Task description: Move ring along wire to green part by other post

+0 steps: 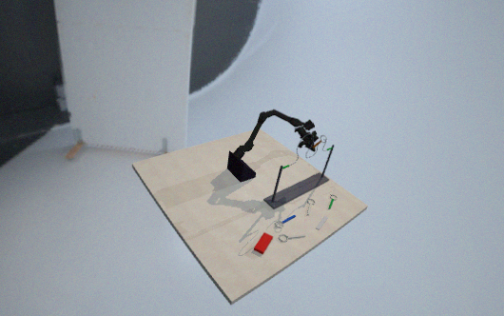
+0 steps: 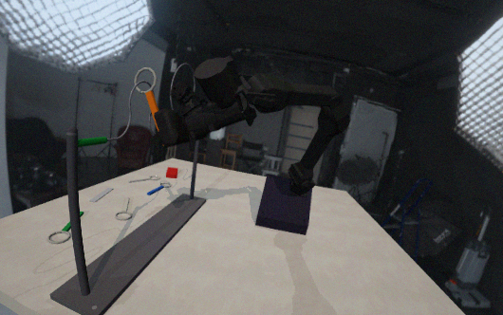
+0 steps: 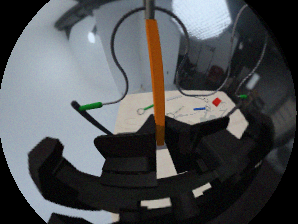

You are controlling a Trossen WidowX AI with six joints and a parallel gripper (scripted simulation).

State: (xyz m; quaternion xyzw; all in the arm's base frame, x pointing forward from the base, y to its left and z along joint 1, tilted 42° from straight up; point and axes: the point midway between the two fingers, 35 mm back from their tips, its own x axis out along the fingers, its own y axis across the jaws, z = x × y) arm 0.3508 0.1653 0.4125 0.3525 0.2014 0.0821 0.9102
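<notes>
Right now my gripper tip is 9 cm below the orange-handled ring and 1 cm short of it. The rest, counted from my gripper tip: grey bar 36 cm ahead, 29 cm below, 24 cm to the right; then green-handled ring 29 cm below, 26 cm ahead, 2 cm to the left; then blue-handled ring 45 cm to the right, 29 cm below, 20 cm ahead.
</notes>
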